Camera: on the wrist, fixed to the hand. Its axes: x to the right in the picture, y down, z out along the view.
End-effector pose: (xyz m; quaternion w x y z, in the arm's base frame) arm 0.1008 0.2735 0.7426 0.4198 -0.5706 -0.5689 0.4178
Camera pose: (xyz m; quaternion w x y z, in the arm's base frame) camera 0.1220 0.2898 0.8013 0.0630 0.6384 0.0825 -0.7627
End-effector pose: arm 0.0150 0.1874 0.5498 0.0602 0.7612 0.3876 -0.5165
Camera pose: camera 0.0132 0.2490 0.5688 0.4045 0.6746 -0.2954 -0.5423
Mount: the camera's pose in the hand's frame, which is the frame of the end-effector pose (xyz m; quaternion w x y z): 0.0164 -0.0497 -0.0377 0.7034 0.0955 -0.2389 0.6626
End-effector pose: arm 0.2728 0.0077 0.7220 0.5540 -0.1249 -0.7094 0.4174
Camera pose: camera 0.3147 0.0045 0.7709 0.0444 0.4053 0.5087 -0.7583
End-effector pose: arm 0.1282 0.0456 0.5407 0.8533 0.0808 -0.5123 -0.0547
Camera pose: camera 0.1687 -0.0030 0.5278 0.5063 -0.2142 -0.6229 0.5565
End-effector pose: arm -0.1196 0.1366 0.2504 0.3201 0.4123 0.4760 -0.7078
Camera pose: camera -0.1586 0.1880 0.2484 0.7685 0.4669 -0.0824 -0.4297
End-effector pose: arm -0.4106 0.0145 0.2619 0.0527 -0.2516 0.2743 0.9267
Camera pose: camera -0.3966 0.0356 0.2026 0.4874 -0.2312 -0.4355 -0.7206
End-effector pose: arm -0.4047 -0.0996 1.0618 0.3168 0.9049 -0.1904 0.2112
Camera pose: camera -0.3770 -0.0423 1.0723 0.0490 -0.5910 0.7890 -0.1605
